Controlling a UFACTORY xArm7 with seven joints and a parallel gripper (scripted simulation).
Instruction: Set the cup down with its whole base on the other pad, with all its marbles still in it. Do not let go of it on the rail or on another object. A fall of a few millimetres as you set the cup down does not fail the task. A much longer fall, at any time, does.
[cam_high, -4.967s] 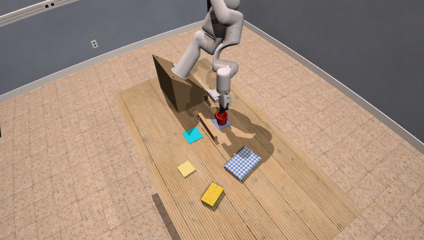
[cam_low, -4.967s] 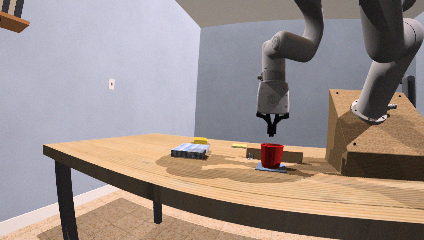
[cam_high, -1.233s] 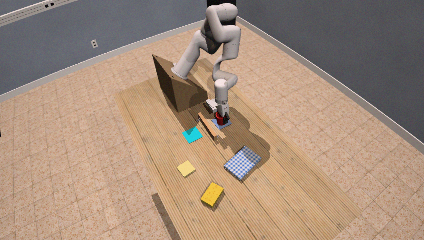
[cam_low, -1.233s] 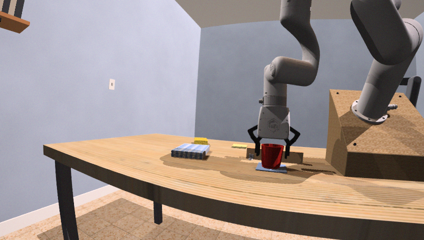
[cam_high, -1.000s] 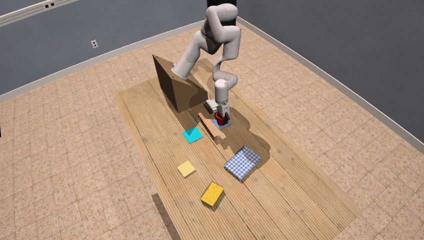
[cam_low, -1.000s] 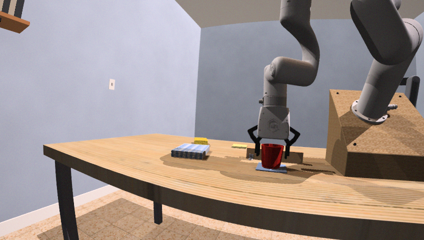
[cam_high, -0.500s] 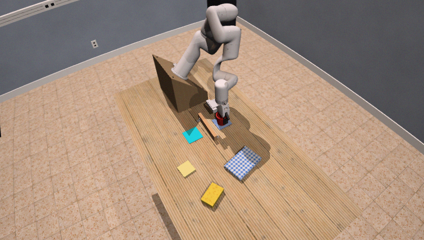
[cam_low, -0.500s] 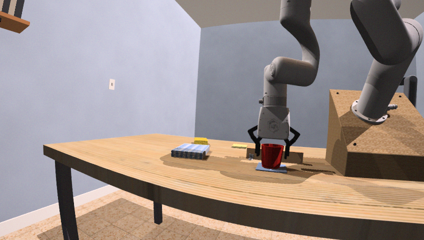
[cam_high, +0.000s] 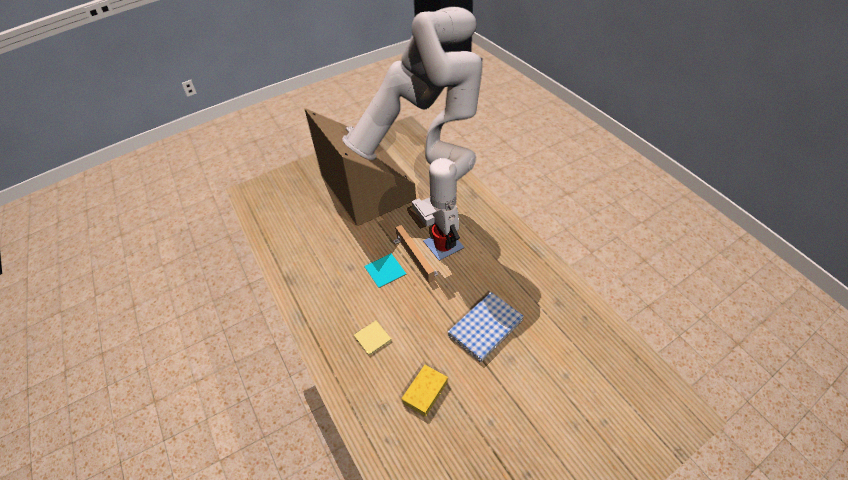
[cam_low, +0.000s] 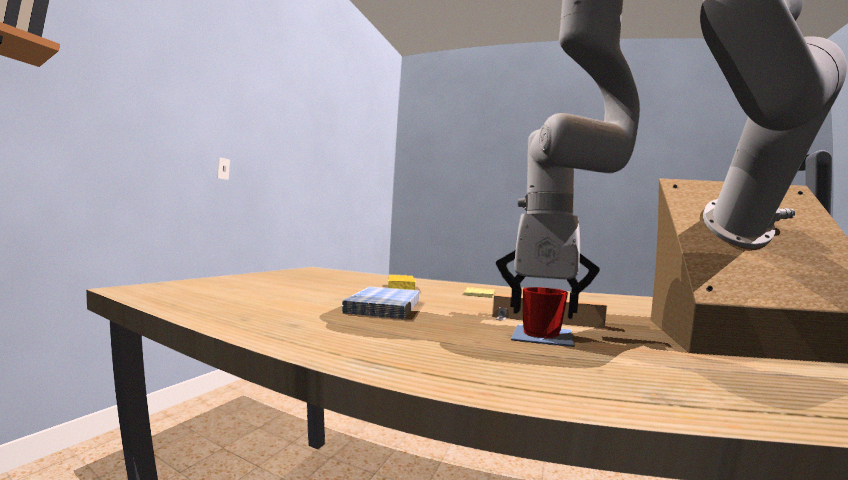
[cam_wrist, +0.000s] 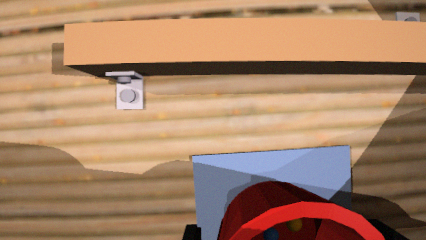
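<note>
My gripper is now 2 cm above the red cup. Round my hand: cyan pad: 20 cm to the right, 5 cm below, 4 cm behind; then yellow sponge: 35 cm to the right, 35 cm ahead, 3 cm below; then wooden rail: 10 cm to the right, 3 cm below, 2 cm behind.
</note>
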